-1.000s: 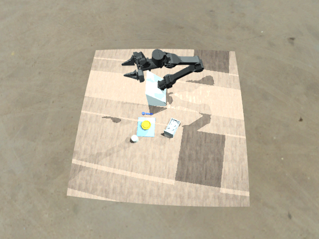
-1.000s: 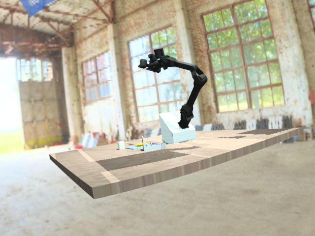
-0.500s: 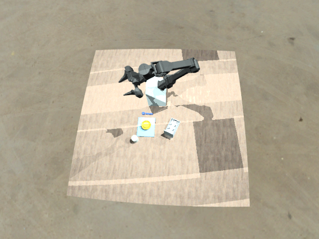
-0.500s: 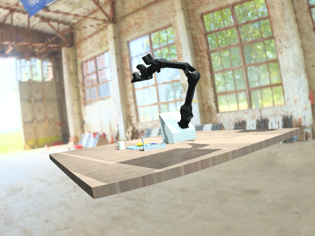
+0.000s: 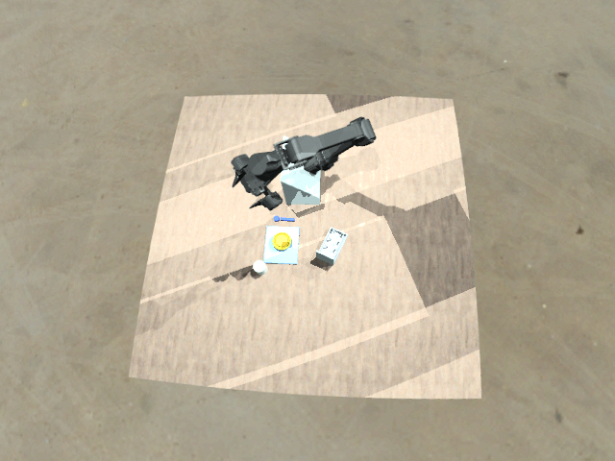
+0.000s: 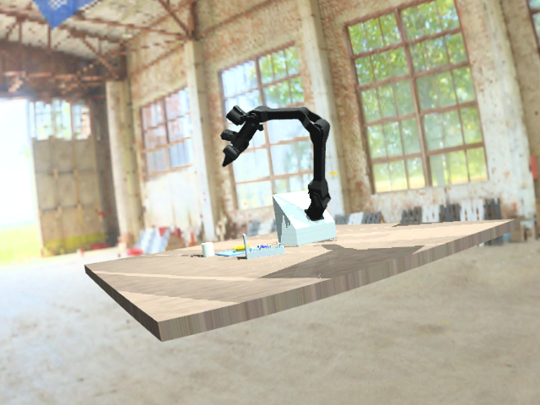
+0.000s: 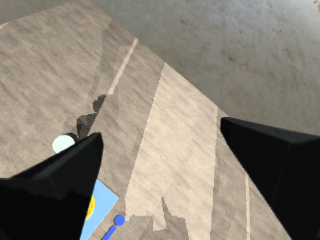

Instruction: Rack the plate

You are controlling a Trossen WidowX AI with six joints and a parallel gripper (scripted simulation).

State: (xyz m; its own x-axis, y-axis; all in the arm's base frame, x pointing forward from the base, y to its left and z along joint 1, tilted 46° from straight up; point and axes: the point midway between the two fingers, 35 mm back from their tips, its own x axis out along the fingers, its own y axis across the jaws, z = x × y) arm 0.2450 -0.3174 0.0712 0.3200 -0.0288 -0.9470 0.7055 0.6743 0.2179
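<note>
The yellow plate lies 340 mm below my gripper tip, 90 mm to the left of it and 30 mm ahead of it. Also, from my gripper tip: mat: 350 mm below, 90 mm to the left, 40 mm ahead; blue spoon: 350 mm below, 80 mm to the left, 70 mm behind; white cup: 330 mm below, 140 mm ahead, 10 mm to the left.
</note>
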